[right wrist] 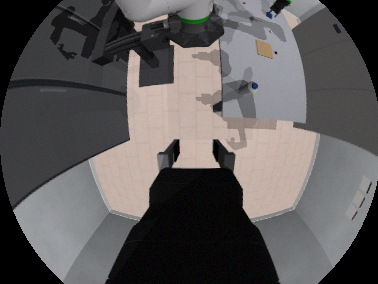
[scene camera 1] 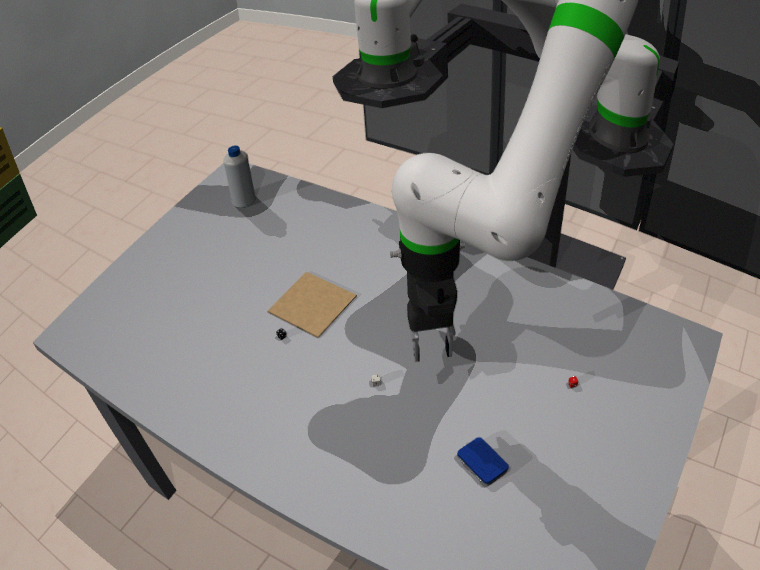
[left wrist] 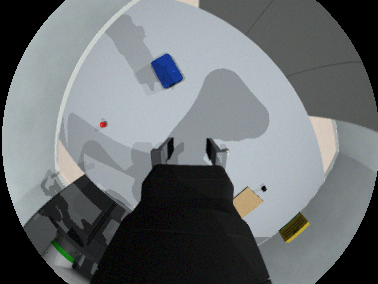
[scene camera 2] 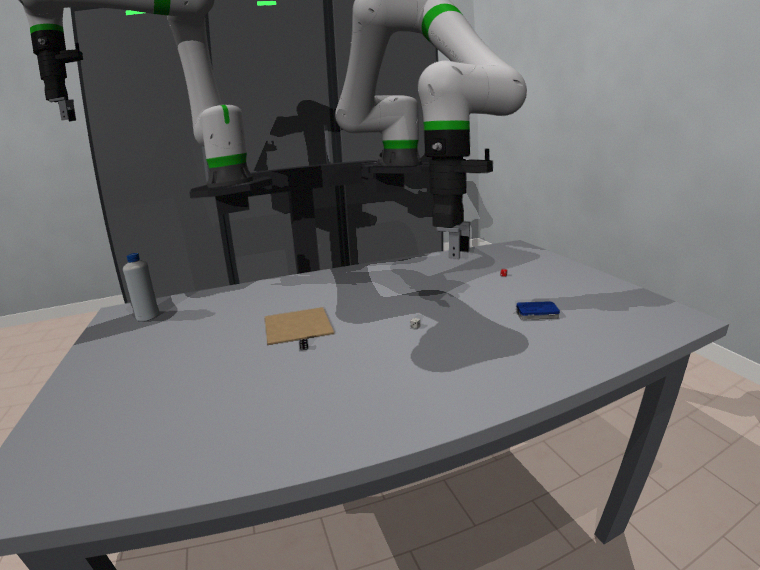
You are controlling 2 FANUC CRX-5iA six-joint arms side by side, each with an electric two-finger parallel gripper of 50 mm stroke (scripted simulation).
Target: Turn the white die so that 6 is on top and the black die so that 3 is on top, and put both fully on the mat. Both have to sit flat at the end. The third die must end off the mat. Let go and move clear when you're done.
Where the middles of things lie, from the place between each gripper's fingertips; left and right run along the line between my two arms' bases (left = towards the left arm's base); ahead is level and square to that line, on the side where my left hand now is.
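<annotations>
The blue-topped box [scene camera 1: 477, 456] is 10 cm ahead of my left hand [scene camera 2: 459, 254], 15 cm to the left of it and 14 cm below it. Counting from that same left hand, I find the tan mat [scene camera 1: 312, 304] 11 cm behind, 34 cm to the right and 15 cm below, while the grey bottle [scene camera 2: 136, 271] is 7 cm below, 71 cm to the right and 35 cm behind.
My right hand [scene camera 2: 69, 120] is 32 cm short of the grey bottle, 19 cm to the right of it and 49 cm above it. The tan mat is 56 cm ahead of my right hand, 56 cm to the left of it and 57 cm below it. The blue-topped box, again from my right hand, is 77 cm ahead, 105 cm to the left and 56 cm below.
</annotations>
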